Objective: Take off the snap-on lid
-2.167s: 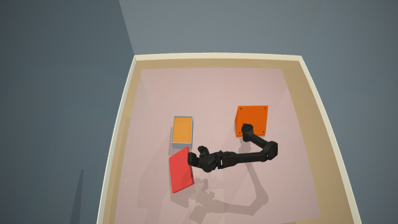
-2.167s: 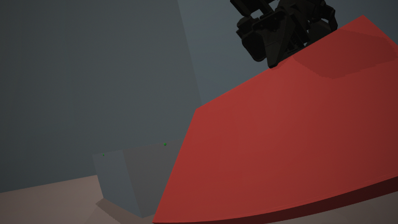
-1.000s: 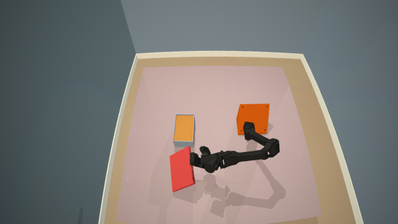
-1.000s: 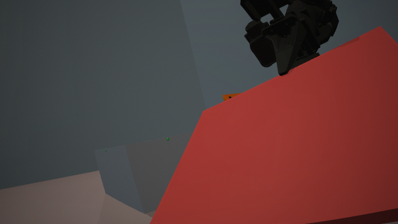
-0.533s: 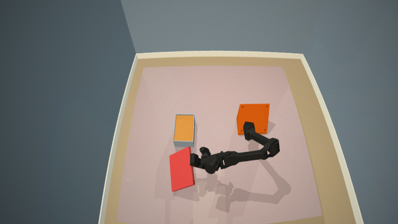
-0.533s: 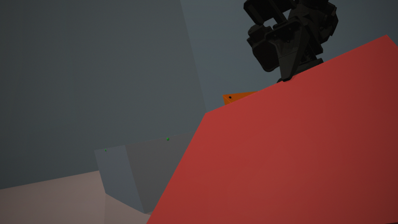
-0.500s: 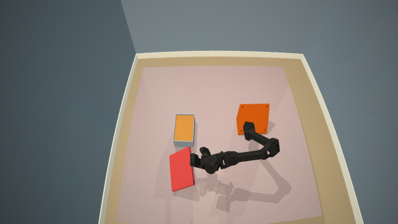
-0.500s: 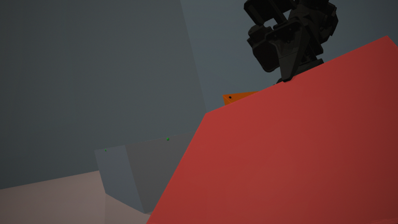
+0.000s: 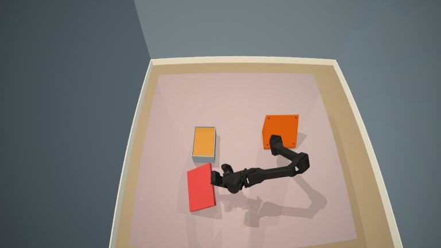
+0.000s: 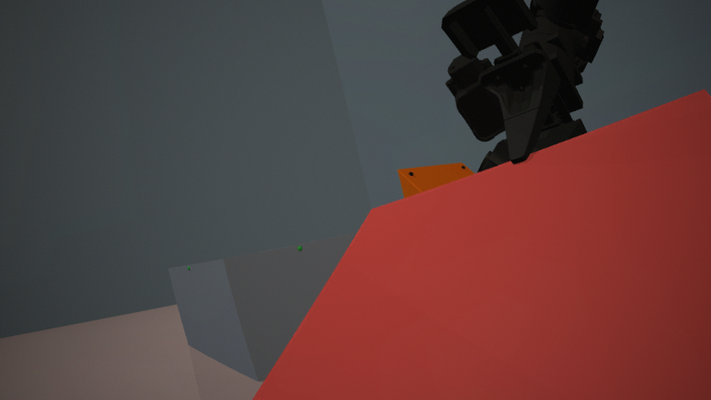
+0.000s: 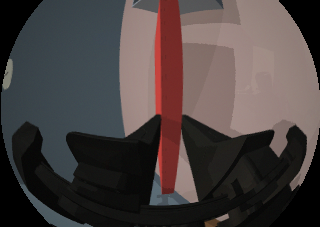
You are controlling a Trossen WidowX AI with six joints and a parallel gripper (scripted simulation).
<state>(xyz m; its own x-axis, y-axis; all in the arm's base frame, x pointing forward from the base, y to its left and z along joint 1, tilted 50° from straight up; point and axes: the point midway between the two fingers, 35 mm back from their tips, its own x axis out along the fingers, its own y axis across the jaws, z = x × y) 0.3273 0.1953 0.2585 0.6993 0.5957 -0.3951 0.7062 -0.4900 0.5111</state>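
The red lid lies 70 mm ahead of my gripper tip, 20 mm to the left of it and 40 mm below it. Round my gripper tip: grey storage box (80 mm ahead, 260 mm to the right, 60 mm below).
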